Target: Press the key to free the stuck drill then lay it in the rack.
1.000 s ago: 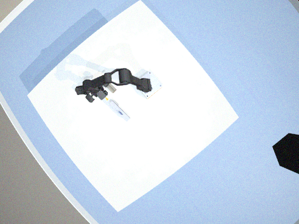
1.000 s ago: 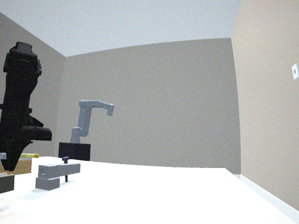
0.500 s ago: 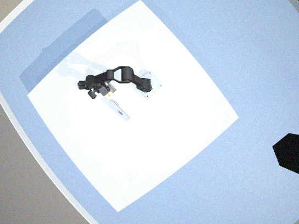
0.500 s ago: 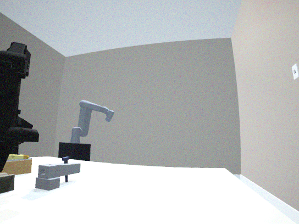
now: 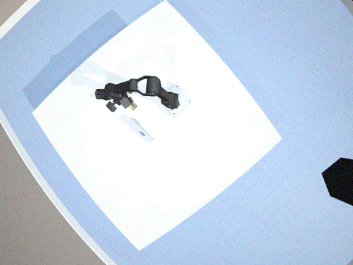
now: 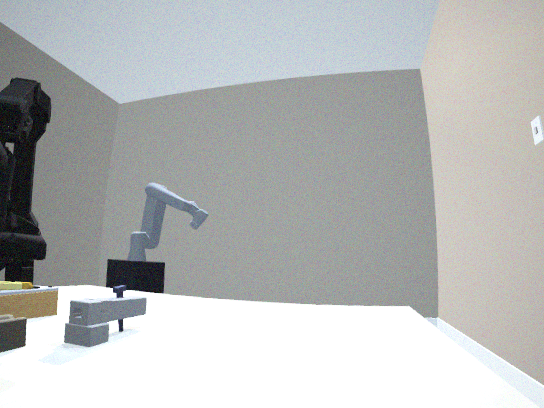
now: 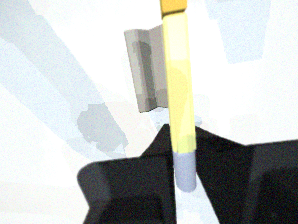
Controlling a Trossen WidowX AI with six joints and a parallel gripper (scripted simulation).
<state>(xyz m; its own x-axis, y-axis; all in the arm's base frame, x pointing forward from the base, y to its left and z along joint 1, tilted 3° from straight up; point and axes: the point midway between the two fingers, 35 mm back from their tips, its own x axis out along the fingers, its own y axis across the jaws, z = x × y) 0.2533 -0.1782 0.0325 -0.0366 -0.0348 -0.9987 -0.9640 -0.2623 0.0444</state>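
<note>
My gripper tip is 4 cm to the right of the grey-tan rack piece, 4 cm above it and 2 cm past it. Also, from my gripper tip: thin dark blue pin (25 cm to the left); then light grey block (22 cm to the left, 2 cm below, 1 cm ahead).
</note>
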